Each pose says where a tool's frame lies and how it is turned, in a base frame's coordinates. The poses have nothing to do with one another.
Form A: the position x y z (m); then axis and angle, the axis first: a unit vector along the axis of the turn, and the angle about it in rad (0 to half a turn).
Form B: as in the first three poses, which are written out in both.
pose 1, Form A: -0.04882 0.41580 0.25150 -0.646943 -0.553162 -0.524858 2.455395
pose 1, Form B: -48.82 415.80 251.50 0.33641 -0.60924 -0.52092 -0.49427
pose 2, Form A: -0.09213 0.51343 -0.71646 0.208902 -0.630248 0.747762 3.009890
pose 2, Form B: -92.13 513.43 -716.46 0.06580 0.20845 -0.62888 0.74614
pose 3, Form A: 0.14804 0.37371 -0.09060 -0.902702 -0.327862 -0.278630 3.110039
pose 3, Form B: 148.04 373.71 -90.60 0.01578 -0.90259 -0.32782 -0.27860
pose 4, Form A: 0.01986 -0.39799 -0.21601 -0.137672 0.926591 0.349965 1.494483
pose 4, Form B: 19.86 -397.99 -216.01 0.73357 -0.09356 0.62973 0.23784
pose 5, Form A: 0.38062 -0.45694 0.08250 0.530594 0.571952 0.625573 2.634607
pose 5, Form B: 380.62 -456.94 82.50 0.25079 0.51364 0.55367 0.60558
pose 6, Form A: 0.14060 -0.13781 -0.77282 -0.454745 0.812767 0.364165 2.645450
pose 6, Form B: 140.60 -137.81 -772.82 0.24553 -0.44082 0.78789 0.35302
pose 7, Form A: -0.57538 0.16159 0.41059 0.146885 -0.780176 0.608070 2.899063
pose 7, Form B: -575.38 161.59 410.59 0.12097 0.14581 -0.77445 0.60360
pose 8, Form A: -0.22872 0.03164 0.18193 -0.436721 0.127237 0.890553 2.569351
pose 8, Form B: -228.72 31.64 181.93 0.28223 -0.41897 0.12206 0.85435
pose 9, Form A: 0.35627 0.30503 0.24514 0.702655 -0.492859 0.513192 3.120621
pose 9, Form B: 356.27 305.03 245.14 0.01049 0.70262 -0.49283 0.51316
